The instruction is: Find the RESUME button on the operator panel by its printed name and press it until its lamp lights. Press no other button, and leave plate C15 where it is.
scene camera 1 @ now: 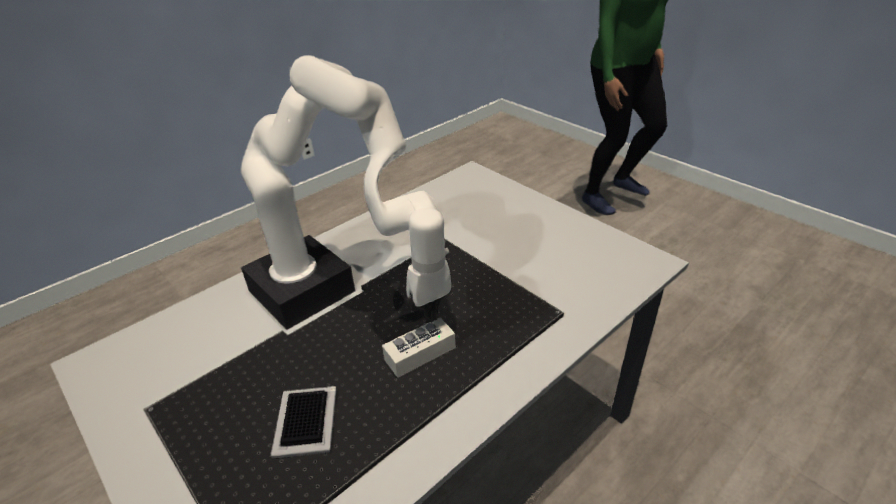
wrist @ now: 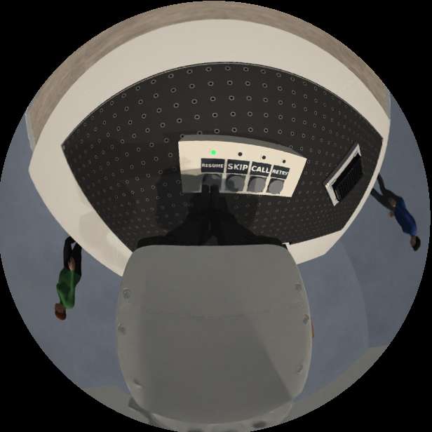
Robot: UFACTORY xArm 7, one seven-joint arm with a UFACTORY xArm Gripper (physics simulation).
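The operator panel [scene camera 1: 421,359] [wrist: 192,160] is a cream box with four round grey buttons, labelled RESUME, SKIP, CALL and RETRY in the wrist view. The RESUME lamp [scene camera 1: 439,337] [wrist: 213,152] glows green; the other three lamps are dark. The RESUME button [wrist: 212,178] is partly hidden by my fingertips. My gripper [scene camera 1: 431,314] [wrist: 208,195] is shut and empty, its tips close above the button end of the panel; a small gap seems to show. A black plate [scene camera 1: 304,418] [wrist: 348,178] lies in a white frame; its name is not readable.
The black perforated mat [scene camera 1: 238,388] [wrist: 150,120] lies under the panel and frame on the pale table [scene camera 1: 601,250]. The black arm base [scene camera 1: 313,294] stands behind the mat. A person in green [scene camera 1: 632,37] [wrist: 67,287] is beyond the table; another in blue [wrist: 405,217] shows at right.
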